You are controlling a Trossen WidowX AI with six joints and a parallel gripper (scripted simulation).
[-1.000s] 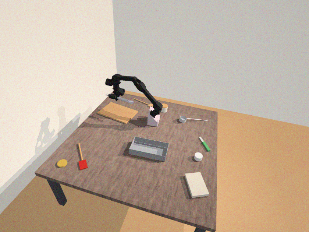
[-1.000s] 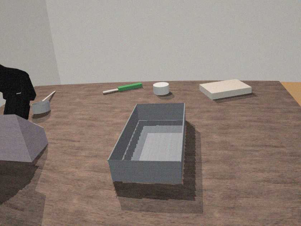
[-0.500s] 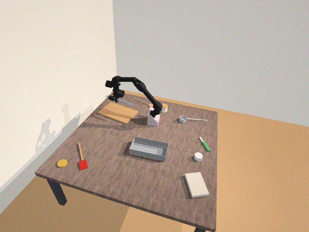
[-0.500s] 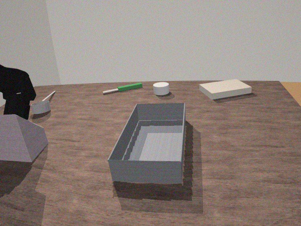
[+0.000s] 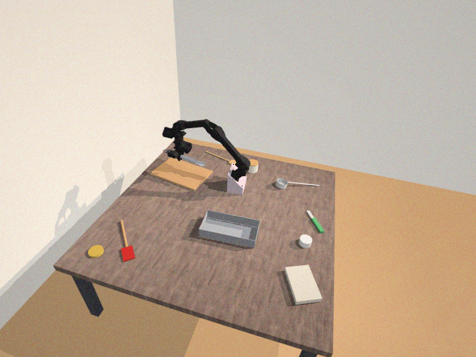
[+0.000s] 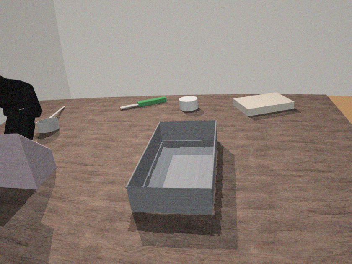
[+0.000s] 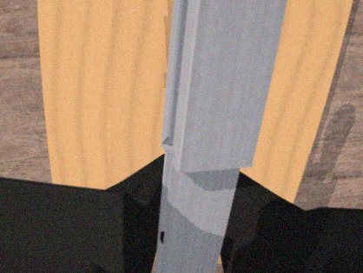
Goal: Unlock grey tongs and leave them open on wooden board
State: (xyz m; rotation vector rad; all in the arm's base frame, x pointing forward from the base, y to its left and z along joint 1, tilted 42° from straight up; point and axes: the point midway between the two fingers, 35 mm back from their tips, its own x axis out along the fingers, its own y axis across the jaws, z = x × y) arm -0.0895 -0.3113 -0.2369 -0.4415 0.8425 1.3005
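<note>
The wooden board is 100 mm below my gripper tip. Also, from my gripper tip: tan pot 160 mm behind, 480 mm to the left, 80 mm below; then grey roasting tin 470 mm ahead, 430 mm to the left, 80 mm below; then red spatula 660 mm ahead, 80 mm to the right, 100 mm below.
</note>
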